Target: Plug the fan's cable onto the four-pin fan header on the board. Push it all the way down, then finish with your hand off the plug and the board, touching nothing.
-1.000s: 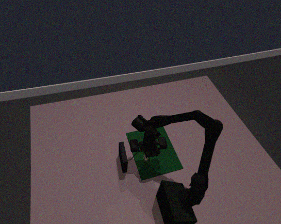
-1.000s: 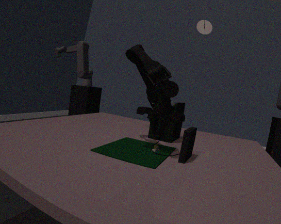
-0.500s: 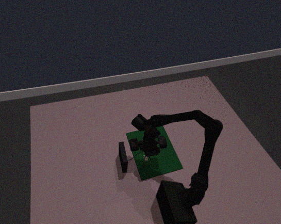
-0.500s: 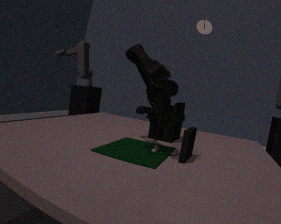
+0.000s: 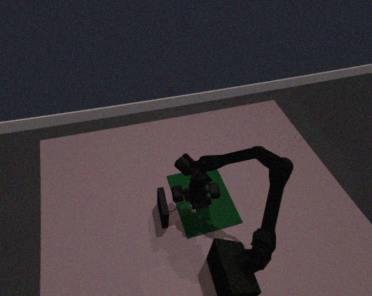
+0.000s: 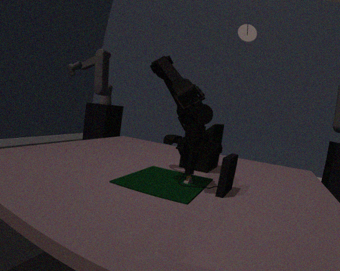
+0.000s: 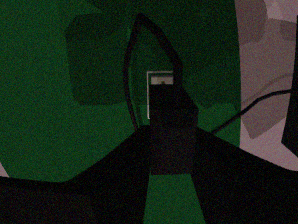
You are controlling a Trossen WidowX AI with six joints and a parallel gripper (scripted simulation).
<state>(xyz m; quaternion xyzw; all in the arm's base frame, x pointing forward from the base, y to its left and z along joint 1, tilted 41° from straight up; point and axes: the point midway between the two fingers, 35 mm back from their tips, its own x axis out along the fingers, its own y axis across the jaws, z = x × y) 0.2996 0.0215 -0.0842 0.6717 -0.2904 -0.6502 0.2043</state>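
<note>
Now: gripper tip 10 mm past the black plug. Round my gripper tip: black fan 120 mm to the left, 10 mm above; then pale four-pin header 10 mm behind, 50 mm below; then green board 30 mm ahead, 60 mm to the right, 60 mm below.
</note>
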